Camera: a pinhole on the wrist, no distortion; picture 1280 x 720 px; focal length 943.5 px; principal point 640.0 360.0 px. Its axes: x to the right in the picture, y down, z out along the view. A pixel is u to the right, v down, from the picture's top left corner.
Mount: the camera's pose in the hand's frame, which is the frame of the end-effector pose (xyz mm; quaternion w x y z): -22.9 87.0 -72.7 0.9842 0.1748 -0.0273 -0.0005
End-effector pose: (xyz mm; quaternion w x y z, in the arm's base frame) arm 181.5 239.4 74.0 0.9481 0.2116 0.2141 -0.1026
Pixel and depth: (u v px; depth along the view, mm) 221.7 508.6 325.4
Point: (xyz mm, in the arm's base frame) 112.3 172.7 364.3
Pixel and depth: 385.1 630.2 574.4
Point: 194.3 72.8 605.6
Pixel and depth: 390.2 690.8 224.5
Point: 179.8 252.3 279.2
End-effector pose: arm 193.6 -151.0 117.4 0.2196 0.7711 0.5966 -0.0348
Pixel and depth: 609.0 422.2 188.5
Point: 236.5 -234.1 42.6
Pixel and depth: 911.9 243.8 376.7
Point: 187.0 -177.7 -172.8
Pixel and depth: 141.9 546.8 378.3
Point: 213.3 -489.7 -64.7
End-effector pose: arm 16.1 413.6 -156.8 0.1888 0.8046 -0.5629 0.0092
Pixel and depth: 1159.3 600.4 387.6
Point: -28.8 143.1 -417.6
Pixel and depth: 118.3 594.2 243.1
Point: -135.6 496.5 -334.3
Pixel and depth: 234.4 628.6 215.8
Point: -124.4 462.0 -300.2
